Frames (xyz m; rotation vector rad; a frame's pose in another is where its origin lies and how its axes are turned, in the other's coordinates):
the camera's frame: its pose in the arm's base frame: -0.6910 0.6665 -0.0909 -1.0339 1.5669 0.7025
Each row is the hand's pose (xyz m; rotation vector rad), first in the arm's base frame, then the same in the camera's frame.
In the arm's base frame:
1: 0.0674 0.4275 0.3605 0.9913 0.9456 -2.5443
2: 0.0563 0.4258 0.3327 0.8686 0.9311 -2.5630
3: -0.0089 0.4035 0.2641 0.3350 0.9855 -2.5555
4: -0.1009 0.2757 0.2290 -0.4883 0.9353 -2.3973
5: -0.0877 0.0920 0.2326 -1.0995 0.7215 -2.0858
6: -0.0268 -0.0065 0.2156 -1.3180 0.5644 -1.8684
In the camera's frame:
1: -0.4073 -0.8182 0.0275 -2.6499 -1.0820 0.4143
2: -0.3796 -0.8068 0.0279 -2.6575 -1.1150 0.5324
3: -0.3049 -0.7533 -0.0039 2.6463 1.3202 -0.9808
4: -0.2345 -0.7258 -0.1465 1.9733 1.2782 -1.4697
5: -0.1918 -0.8201 -0.2988 1.3879 1.0615 -1.8109
6: -0.1529 -0.9171 -0.3515 1.1245 0.8710 -1.9383

